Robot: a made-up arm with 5 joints. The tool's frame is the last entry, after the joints. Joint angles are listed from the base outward. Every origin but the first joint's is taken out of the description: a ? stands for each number. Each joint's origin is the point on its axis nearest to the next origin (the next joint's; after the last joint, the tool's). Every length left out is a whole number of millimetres.
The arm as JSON. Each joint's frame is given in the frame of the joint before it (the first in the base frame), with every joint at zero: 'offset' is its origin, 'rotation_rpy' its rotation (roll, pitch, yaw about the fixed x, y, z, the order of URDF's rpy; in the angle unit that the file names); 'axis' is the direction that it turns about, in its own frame. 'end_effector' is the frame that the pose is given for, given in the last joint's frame.
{
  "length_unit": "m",
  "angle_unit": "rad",
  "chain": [
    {
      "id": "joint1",
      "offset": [
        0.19,
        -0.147,
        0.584
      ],
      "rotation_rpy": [
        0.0,
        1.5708,
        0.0
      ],
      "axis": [
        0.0,
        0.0,
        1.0
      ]
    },
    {
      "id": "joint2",
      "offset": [
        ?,
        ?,
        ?
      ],
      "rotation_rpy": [
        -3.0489,
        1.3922,
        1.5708
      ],
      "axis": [
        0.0,
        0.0,
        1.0
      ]
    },
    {
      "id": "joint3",
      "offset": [
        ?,
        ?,
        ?
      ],
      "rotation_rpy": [
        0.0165,
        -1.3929,
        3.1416
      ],
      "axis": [
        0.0,
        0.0,
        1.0
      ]
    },
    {
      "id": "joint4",
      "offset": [
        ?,
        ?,
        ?
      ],
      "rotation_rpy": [
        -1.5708,
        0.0,
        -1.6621
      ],
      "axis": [
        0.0,
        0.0,
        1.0
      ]
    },
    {
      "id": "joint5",
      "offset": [
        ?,
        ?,
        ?
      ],
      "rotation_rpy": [
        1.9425,
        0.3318,
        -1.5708
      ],
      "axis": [
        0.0,
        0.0,
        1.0
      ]
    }
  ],
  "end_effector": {
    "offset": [
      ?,
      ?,
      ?
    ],
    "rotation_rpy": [
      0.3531,
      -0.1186,
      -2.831
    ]
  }
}
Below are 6 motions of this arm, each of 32 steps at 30 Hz.
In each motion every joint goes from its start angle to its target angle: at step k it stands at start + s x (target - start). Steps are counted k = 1, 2, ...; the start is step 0. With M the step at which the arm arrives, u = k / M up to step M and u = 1 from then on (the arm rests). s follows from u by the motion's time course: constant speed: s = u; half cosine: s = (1 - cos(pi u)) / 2; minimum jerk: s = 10 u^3 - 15 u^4 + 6 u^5.
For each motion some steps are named. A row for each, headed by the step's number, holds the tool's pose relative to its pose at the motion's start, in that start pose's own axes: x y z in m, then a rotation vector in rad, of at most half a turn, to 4 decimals.
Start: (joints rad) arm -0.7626 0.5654 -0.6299 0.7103 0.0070
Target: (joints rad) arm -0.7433 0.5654 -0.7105 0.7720 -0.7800
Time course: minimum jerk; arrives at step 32
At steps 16, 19, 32:
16: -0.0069 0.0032 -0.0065 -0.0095 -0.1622 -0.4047
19: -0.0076 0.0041 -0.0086 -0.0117 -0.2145 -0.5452
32: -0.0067 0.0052 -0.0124 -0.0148 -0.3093 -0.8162

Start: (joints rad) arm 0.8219 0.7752 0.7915 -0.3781 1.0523
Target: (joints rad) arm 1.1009 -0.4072 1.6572 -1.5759 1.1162
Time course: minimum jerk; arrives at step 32
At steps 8, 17, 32:
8: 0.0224 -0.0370 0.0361 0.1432 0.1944 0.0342
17: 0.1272 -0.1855 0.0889 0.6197 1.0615 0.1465
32: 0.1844 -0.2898 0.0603 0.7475 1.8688 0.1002

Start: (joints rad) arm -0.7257 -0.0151 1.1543 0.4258 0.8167
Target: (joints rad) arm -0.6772 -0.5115 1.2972 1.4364 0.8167
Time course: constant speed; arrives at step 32
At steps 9, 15, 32:
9: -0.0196 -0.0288 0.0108 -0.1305 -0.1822 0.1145
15: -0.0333 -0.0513 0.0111 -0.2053 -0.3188 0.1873
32: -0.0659 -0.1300 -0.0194 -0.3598 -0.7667 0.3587

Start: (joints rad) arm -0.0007 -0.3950 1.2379 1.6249 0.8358
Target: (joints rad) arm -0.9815 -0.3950 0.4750 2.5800 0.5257
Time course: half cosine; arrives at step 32
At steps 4, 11, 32:
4: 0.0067 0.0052 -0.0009 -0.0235 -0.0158 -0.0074
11: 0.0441 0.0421 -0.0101 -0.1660 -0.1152 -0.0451
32: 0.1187 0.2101 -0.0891 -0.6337 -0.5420 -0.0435

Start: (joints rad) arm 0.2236 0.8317 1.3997 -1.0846 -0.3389
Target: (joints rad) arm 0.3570 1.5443 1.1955 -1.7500 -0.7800
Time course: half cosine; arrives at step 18
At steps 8, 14, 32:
8: 0.0000 0.0440 -0.0609 0.1493 0.2641 -0.2264
14: -0.0033 0.1218 -0.1152 0.2775 0.5720 -0.4004
32: -0.0039 0.1453 -0.1246 0.3032 0.6467 -0.4296

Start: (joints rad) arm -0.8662 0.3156 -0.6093 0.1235 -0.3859
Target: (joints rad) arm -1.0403 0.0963 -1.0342 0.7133 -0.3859
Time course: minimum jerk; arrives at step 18
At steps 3, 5, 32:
3: 0.0006 -0.0024 0.0007 0.0134 -0.0094 -0.0070
5: 0.0018 -0.0090 0.0025 0.0503 -0.0364 -0.0285
32: -0.0136 -0.0582 -0.0006 0.3044 -0.3194 -0.3080

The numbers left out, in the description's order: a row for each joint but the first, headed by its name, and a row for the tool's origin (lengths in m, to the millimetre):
joint2: 0.009 0.06 0.0
joint3: 0.252 -0.08 0.0
joint4: 0.096 0.149 0.0
joint5: -0.12 0.096 0.0
tool: 0.037 0.021 0.0

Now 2 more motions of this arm.
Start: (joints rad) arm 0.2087 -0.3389 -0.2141 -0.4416 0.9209
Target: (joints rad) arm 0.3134 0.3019 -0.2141 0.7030 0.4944
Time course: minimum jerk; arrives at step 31
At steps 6, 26, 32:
6: -0.0098 0.0106 -0.0081 -0.0776 -0.0624 -0.0156
26: -0.1097 0.0612 -0.3207 -1.1314 -1.4277 -0.0745
32: -0.1086 0.0565 -0.3342 -1.1573 -1.4846 -0.0664

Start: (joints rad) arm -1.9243 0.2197 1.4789 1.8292 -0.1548
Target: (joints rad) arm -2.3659 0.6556 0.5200 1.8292 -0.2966
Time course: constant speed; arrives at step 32
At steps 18, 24, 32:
18: -0.0645 0.0666 0.0824 -0.2281 -0.2454 -0.2662
24: -0.1022 0.0841 0.1107 -0.2686 -0.3557 -0.3650
32: -0.1644 0.1010 0.1441 -0.2877 -0.5143 -0.5062

